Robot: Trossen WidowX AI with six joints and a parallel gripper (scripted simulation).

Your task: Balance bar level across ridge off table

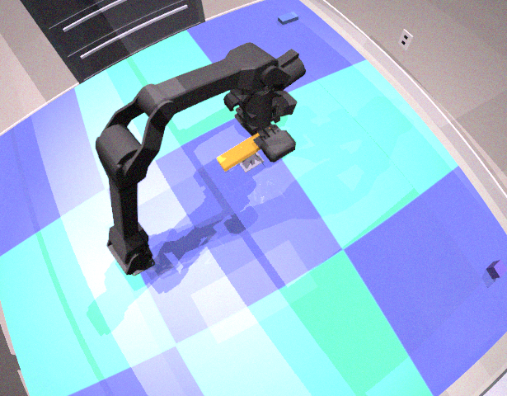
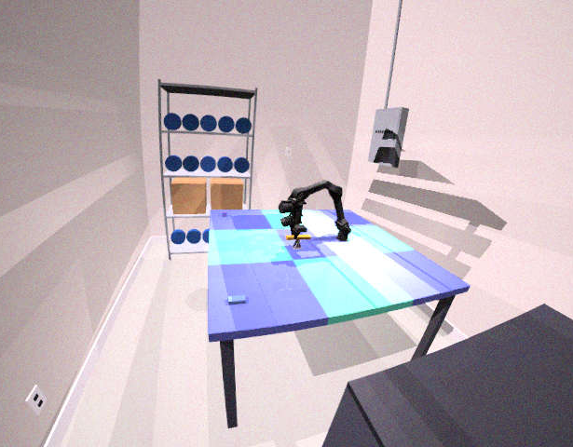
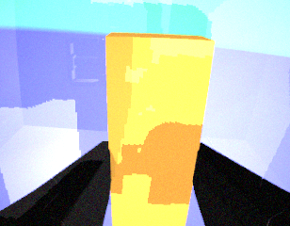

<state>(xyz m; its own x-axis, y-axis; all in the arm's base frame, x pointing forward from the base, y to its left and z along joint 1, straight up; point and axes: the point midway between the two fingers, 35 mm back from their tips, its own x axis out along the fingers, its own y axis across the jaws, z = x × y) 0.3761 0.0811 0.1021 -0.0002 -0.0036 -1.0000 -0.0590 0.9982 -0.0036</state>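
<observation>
My gripper tip is now 30 mm past the orange bar. Also, from my gripper tip: small purple cube: 360 mm ahead, 580 mm to the right, 50 mm below; small blue block: 360 mm ahead, 420 mm to the left, 60 mm below.
</observation>
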